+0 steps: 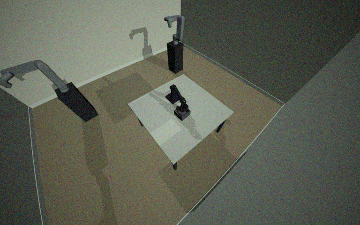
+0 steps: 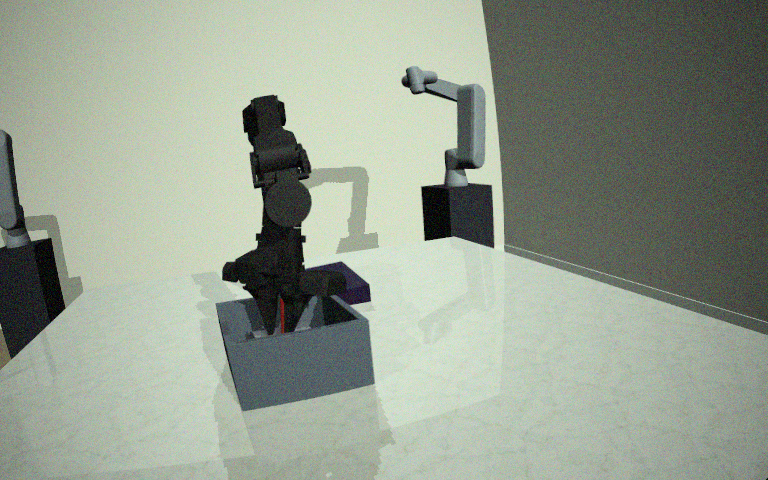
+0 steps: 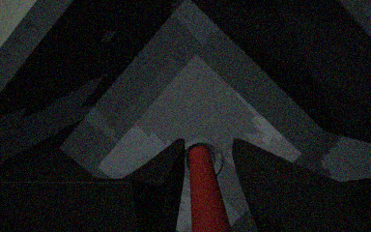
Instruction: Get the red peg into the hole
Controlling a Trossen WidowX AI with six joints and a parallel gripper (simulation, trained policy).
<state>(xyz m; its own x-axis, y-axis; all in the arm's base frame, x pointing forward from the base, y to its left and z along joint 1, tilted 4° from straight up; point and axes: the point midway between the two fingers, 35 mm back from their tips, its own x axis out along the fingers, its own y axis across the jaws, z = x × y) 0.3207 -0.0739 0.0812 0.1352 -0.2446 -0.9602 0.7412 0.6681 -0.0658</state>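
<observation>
Right now my gripper tip is 10 mm to the right of the red peg, 10 mm below it and 10 mm past it. From my gripper tip the other things lie so: grey plate: 20 mm below, 10 mm to the left; grey box: 40 mm below, 10 mm to the left.
</observation>
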